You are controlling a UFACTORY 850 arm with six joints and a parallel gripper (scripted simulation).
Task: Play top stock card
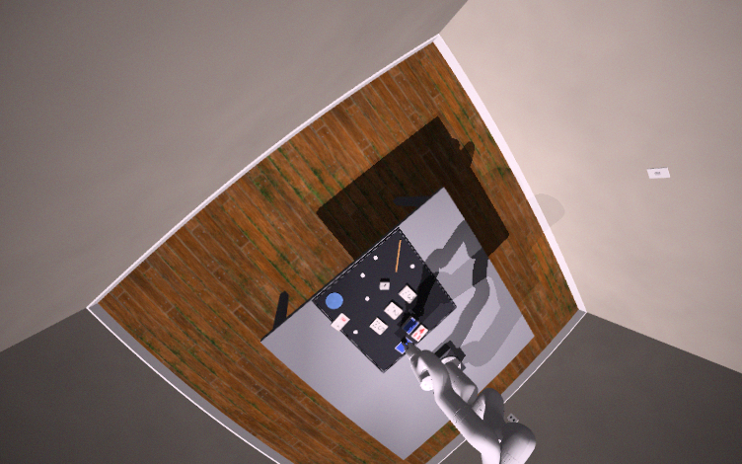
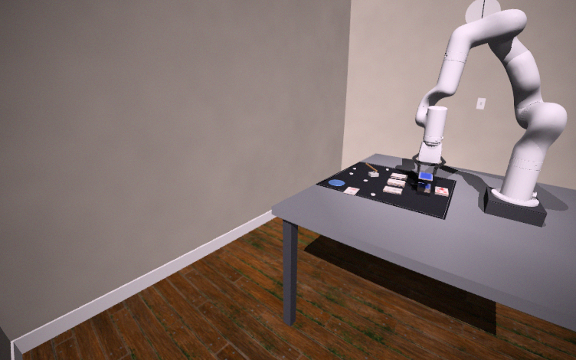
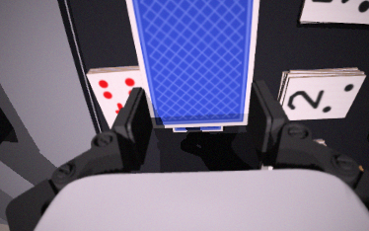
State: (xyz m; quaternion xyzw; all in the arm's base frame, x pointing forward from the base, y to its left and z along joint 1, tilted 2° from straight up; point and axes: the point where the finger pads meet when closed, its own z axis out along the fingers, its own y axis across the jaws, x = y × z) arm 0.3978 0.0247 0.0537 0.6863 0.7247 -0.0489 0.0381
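Now: the red 4 card 30 mm to the left of my hand and 20 mm below it. Round my hand: red 4: 90 mm behind, 80 mm to the right, 110 mm below; black 5: 140 mm ahead, 50 mm to the left, 110 mm below; black 2: 150 mm ahead, 70 mm to the right, 110 mm below.
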